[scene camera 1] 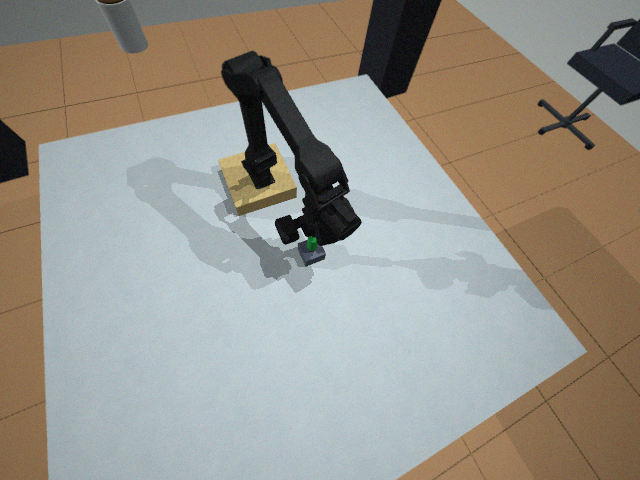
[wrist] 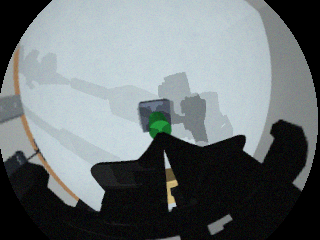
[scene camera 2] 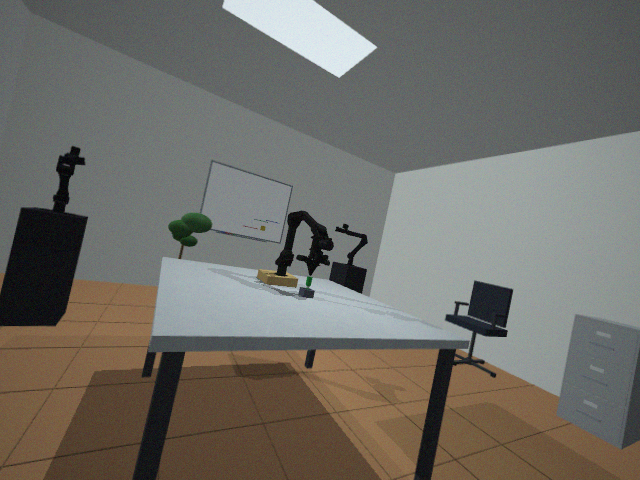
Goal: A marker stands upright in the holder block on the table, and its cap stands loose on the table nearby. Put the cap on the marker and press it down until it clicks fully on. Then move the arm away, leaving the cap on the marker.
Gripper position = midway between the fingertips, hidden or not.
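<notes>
Scene camera 1 has the gripper (scene camera 1: 313, 235), which is shut with nothing in it. You'd also find the gripper in the wrist view (wrist: 160, 135).
</notes>
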